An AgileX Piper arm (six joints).
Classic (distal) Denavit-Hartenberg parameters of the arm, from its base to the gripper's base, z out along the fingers. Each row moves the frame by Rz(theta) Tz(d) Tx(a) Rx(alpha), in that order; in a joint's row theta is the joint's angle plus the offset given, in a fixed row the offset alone. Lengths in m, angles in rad.
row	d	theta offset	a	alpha
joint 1	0.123	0	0	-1.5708
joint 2	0	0.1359	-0.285	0
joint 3	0	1.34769	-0.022	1.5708
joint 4	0.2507	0	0	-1.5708
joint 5	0	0	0	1.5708
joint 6	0.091	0	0	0
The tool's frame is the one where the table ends.
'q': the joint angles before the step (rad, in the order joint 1, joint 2, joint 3, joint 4, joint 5, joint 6). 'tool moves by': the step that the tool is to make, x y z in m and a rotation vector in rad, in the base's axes. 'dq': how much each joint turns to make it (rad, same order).
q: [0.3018 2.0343 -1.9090 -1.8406 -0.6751 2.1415]
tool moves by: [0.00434 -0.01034 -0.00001 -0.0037 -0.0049 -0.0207]
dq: [-0.0233 0.0000 0.0000 0.0001 -0.0014 -0.0066]
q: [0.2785 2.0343 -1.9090 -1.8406 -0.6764 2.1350]
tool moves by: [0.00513 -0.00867 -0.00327 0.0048 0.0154 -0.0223]
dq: [-0.0201 0.0068 0.0000 0.0000 -0.0001 0.0113]
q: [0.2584 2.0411 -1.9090 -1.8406 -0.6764 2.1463]
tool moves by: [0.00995 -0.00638 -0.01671 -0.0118 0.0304 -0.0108]
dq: [-0.0187 0.0341 0.0000 0.0001 -0.0069 -0.0058]
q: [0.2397 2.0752 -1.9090 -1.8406 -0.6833 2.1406]
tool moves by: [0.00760 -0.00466 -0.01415 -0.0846 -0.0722 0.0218]
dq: [-0.0132 0.0286 -0.0001 0.0000 -0.0036 -0.1315]
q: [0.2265 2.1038 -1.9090 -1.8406 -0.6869 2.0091]
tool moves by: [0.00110 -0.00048 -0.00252 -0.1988 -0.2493 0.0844]
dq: [-0.0017 0.0050 0.0000 0.0001 -0.0018 -0.3334]
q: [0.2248 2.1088 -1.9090 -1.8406 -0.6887 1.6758]
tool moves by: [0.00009 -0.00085 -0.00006 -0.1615 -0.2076 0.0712]
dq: [-0.0022 0.0000 0.0000 0.0000 -0.0039 -0.2731]
